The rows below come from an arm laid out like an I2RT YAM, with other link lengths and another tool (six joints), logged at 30 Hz.
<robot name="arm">
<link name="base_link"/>
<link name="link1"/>
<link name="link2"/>
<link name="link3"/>
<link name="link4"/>
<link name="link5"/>
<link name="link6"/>
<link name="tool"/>
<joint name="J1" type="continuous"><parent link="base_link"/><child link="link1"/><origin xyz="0 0 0.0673" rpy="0 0 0"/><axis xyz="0 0 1"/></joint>
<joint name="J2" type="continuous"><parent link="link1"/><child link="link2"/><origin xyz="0.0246 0.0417 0.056" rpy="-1.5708 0 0"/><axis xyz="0 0 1"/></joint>
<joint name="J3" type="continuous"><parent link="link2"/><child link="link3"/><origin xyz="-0.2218 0 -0.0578" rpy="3.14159 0 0"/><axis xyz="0 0 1"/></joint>
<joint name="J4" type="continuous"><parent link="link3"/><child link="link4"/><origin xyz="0.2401 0.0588 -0.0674" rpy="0 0 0"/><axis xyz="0 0 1"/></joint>
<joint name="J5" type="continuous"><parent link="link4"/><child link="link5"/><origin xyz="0.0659 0.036 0.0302" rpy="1.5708 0 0"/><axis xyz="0 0 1"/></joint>
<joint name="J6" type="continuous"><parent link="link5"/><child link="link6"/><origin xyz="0.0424 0 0.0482" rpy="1.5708 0 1.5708"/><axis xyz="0 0 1"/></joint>
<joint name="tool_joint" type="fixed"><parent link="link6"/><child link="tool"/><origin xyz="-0.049 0.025 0.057" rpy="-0.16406 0 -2.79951"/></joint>
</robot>
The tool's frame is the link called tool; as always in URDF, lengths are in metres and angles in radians. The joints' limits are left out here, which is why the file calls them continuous.
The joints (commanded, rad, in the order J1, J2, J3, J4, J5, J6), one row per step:
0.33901, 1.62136, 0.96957, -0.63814, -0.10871, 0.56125
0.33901, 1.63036, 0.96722, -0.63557, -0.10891, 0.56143
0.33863, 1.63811, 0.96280, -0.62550, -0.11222, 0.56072
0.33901, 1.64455, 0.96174, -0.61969, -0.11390, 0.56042
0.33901, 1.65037, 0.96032, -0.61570, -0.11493, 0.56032
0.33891, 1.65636, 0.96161, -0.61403, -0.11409, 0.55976
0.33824, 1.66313, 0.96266, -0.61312, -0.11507, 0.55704
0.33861, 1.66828, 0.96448, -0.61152, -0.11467, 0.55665
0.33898, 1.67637, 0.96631, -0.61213, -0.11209, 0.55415
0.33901, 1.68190, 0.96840, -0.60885, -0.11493, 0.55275
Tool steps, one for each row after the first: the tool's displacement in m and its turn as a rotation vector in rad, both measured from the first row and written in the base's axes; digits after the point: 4 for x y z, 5 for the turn. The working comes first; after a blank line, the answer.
Tool pose at each row, in the base's axes (x y z in m, rotation vector in rad; the steps are taken from these numbers as rounded here):
0.2536, 0.1810, 0.0913, 2.64038, 1.43907, 0.56911
0.2531, 0.1808, 0.0884, 2.64395, 1.44090, 0.55636
0.2531, 0.1811, 0.0856, 2.64682, 1.44356, 0.55474
0.2533, 0.1814, 0.0839, 2.64824, 1.44578, 0.55304
0.2533, 0.1815, 0.0822, 2.65013, 1.44717, 0.54873
0.2536, 0.1815, 0.0808, 2.65020, 1.44793, 0.54402
0.2537, 0.1814, 0.0793, 2.65081, 1.45202, 0.53772
0.2541, 0.1816, 0.0784, 2.65059, 1.45318, 0.53511
0.2541, 0.1815, 0.0764, 2.64882, 1.45693, 0.52437
0.2546, 0.1820, 0.0756, 2.64984, 1.46034, 0.52552

-0.0005, -0.0002, -0.0029, -0.00269, 0.00839, -0.00011
-0.0005, 0.0001, -0.0057, -0.00055, 0.01128, 0.00108
-0.0003, 0.0004, -0.0074, 0.00036, 0.01336, 0.00221
-0.0003, 0.0005, -0.0091, 0.00019, 0.01673, 0.00257
0.0000, 0.0005, -0.0105, -0.00169, 0.01922, 0.00277
0.0001, 0.0004, -0.0120, -0.00296, 0.02354, 0.00496
0.0005, 0.0006, -0.0129, -0.00399, 0.02497, 0.00559
0.0005, 0.0005, -0.0149, -0.00913, 0.03016, 0.00767
0.0010, 0.0010, -0.0157, -0.00688, 0.03094, 0.00978

